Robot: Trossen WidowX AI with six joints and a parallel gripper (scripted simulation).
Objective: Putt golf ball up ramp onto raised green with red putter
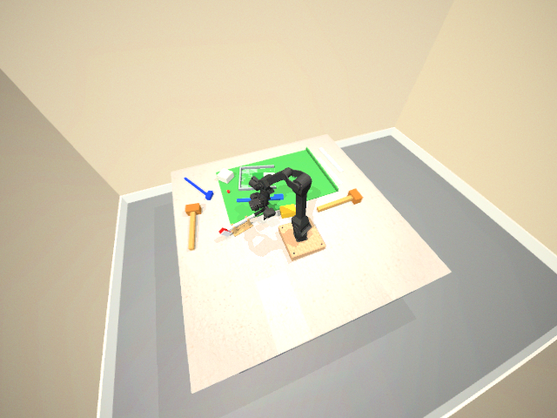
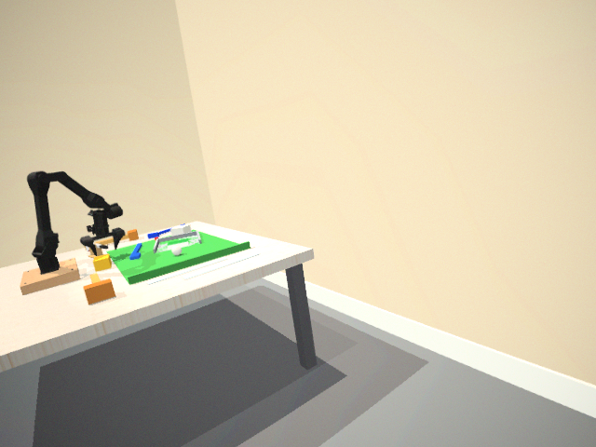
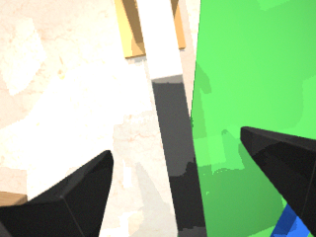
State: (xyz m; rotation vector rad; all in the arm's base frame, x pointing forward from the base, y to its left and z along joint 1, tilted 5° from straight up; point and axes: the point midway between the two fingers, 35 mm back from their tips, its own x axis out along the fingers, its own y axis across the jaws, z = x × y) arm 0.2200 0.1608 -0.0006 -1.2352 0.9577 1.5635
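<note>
The red putter is 11 cm to the left of my gripper tip, 4 cm behind it and 3 cm above it. From my gripper tip the other things lie so: yellow block: 17 cm to the right, 2 cm behind, 1 cm below; small wooden rack: 12 cm to the left, 4 cm behind; white golf ball: 32 cm to the right, 27 cm ahead, 1 cm below.
</note>
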